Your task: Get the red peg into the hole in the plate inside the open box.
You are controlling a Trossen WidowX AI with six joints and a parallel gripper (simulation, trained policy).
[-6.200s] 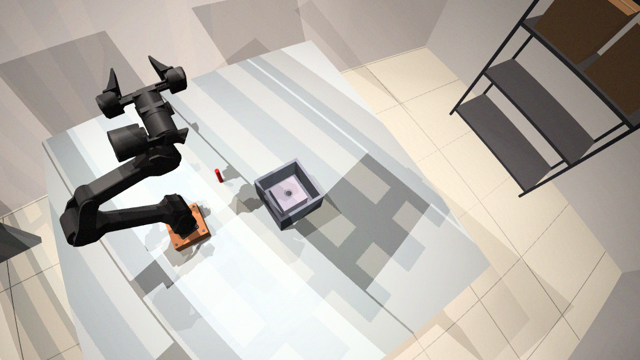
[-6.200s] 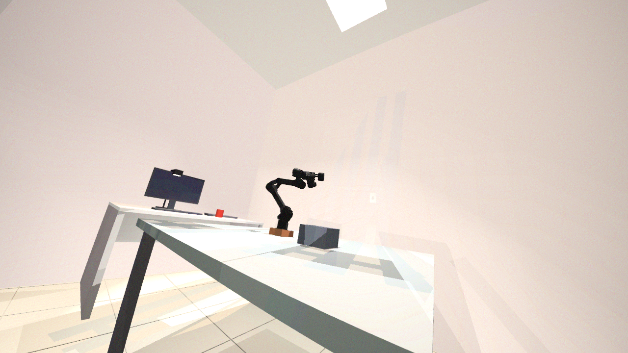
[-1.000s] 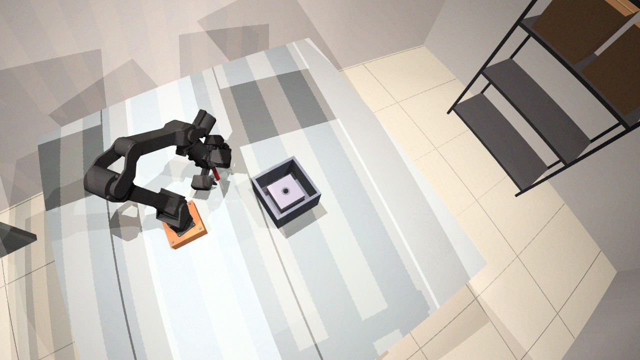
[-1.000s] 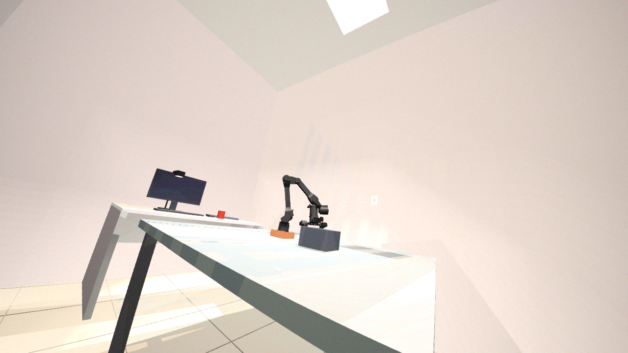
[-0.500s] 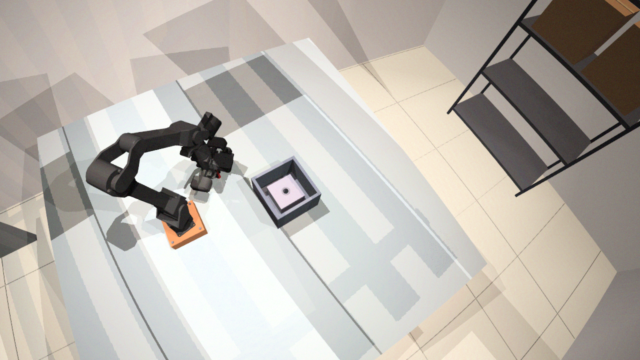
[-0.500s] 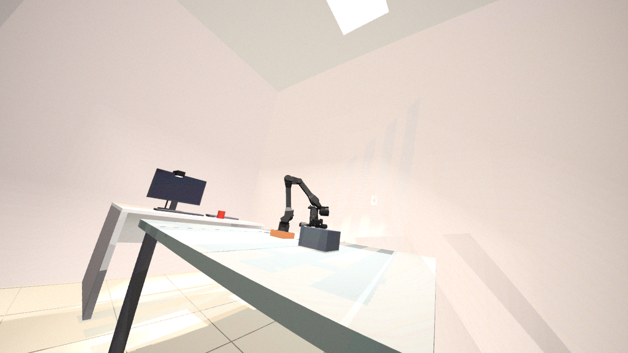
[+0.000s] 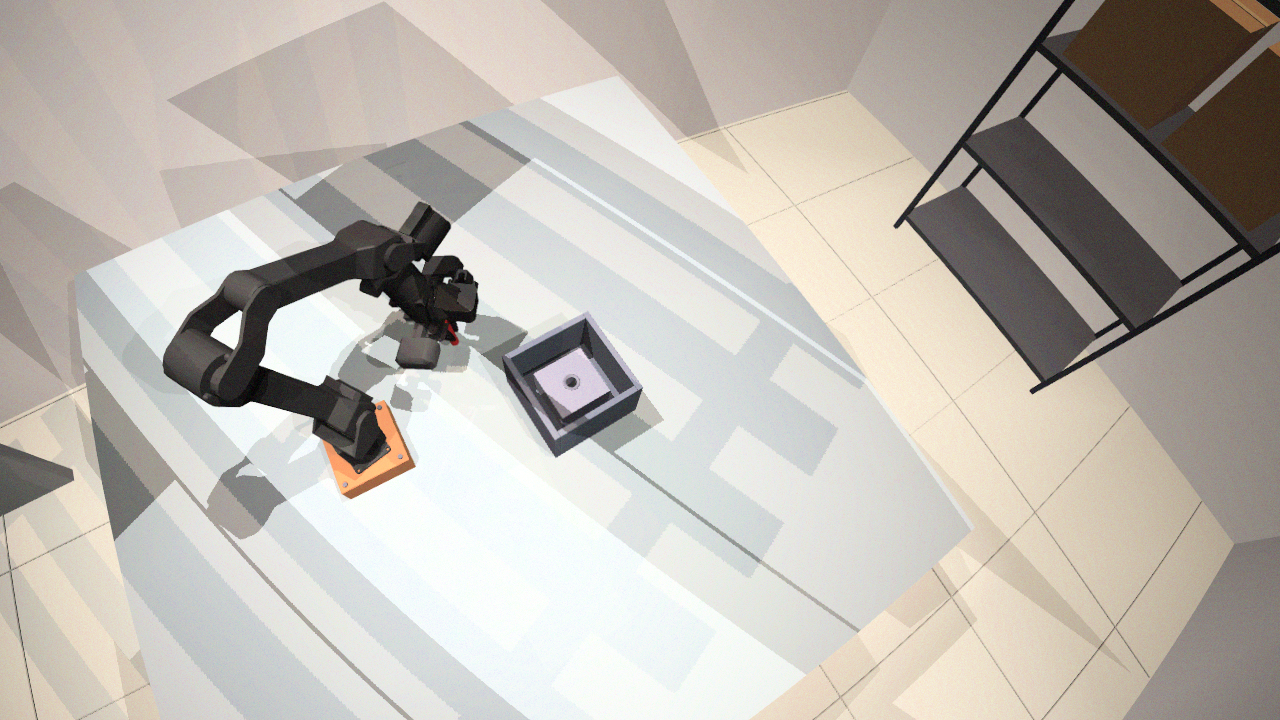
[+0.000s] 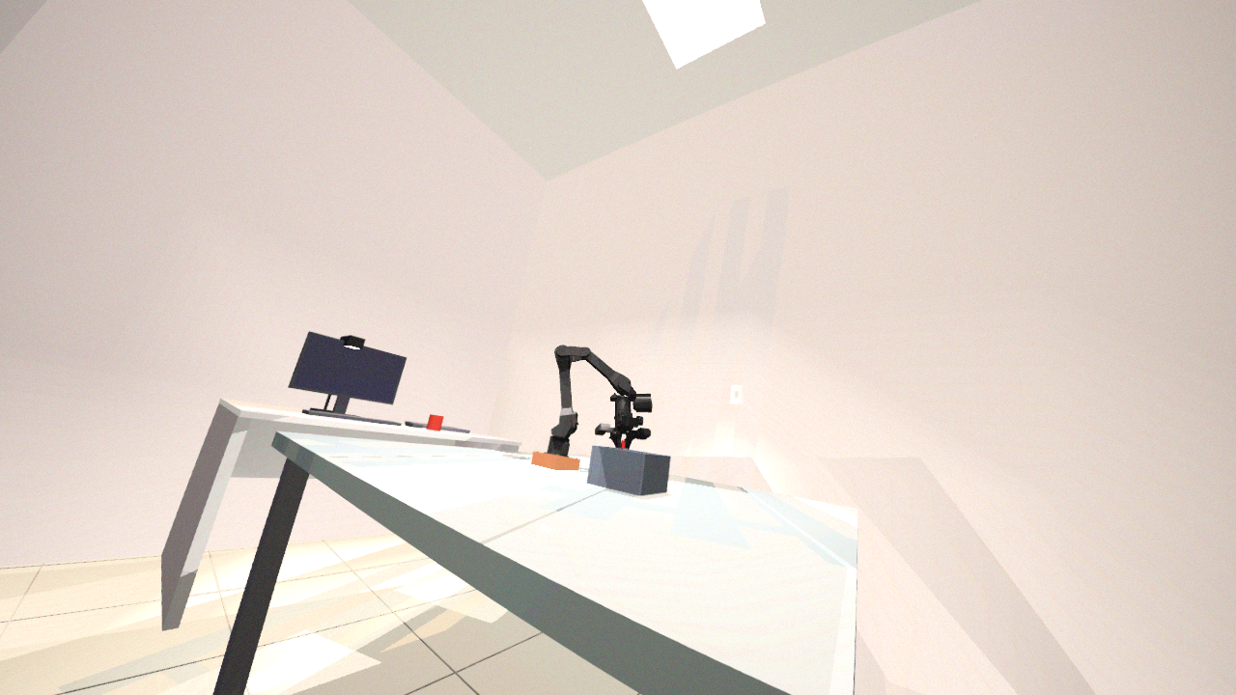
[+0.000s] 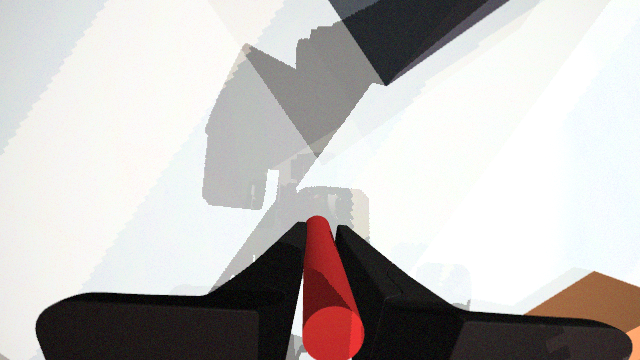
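The pale plate is 100 mm ahead of my gripper tip, 180 mm to the right of it and 20 mm below it. Also, from my gripper tip: dark box (100 mm ahead, 180 mm to the right, 40 mm below); red peg (10 mm above).
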